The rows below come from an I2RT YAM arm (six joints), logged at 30 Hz.
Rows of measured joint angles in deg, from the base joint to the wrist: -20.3 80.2 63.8 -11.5 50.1 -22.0; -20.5 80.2 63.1 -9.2 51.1 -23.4; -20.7 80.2 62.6 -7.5 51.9 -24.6; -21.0 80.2 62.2 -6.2 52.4 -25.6; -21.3 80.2 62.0 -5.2 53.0 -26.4; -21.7 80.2 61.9 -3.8 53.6 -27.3; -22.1 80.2 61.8 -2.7 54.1 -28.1; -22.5 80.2 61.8 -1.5 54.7 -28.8; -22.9 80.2 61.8 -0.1 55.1 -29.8; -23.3 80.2 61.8 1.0 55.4 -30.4; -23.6 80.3 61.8 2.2 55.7 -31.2; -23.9 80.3 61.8 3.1 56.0 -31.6; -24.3 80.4 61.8 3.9 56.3 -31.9; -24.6 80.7 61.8 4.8 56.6 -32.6; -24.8 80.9 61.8 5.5 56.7 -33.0; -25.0 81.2 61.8 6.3 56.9 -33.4; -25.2 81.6 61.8 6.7 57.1 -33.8; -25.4 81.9 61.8 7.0 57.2 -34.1; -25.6 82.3 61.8 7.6 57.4 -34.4; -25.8 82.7 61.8 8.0 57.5 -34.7
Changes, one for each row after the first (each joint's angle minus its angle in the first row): -0.2 0.0 -0.7 2.3 1.0 -1.4; -0.4 0.0 -1.2 4.0 1.8 -2.6; -0.7 0.0 -1.6 5.3 2.3 -3.6; -1.0 0.0 -1.8 6.3 2.9 -4.4; -1.4 0.0 -1.9 7.7 3.5 -5.3; -1.8 0.0 -2.0 8.8 4.0 -6.1; -2.2 0.0 -2.0 10.0 4.6 -6.8; -2.6 0.0 -2.0 11.4 5.0 -7.8; -3.0 0.0 -2.0 12.5 5.3 -8.4; -3.3 0.1 -2.0 13.7 5.6 -9.2; -3.6 0.1 -2.0 14.6 5.9 -9.6; -4.0 0.2 -2.0 15.4 6.2 -9.9; -4.3 0.5 -2.0 16.3 6.5 -10.6; -4.5 0.7 -2.0 17.0 6.6 -11.0; -4.7 1.0 -2.0 17.8 6.8 -11.4; -4.9 1.4 -2.0 18.2 7.0 -11.8; -5.1 1.7 -2.0 18.5 7.1 -12.1; -5.3 2.1 -2.0 19.1 7.3 -12.4; -5.5 2.5 -2.0 19.5 7.4 -12.7
